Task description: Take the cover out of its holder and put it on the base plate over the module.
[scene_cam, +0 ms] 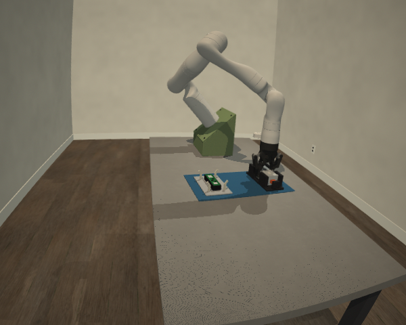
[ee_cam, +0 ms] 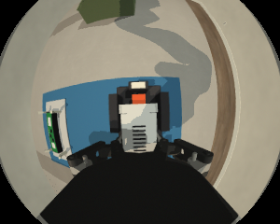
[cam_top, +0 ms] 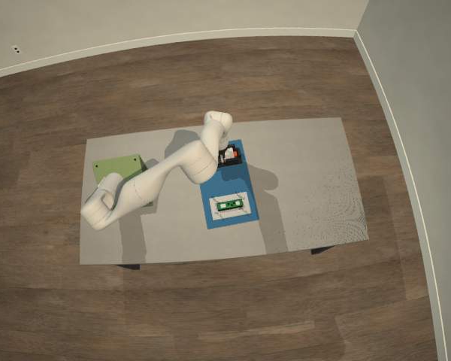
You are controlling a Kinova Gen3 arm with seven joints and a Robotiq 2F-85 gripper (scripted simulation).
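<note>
The white cover lies right at my hand.
</note>
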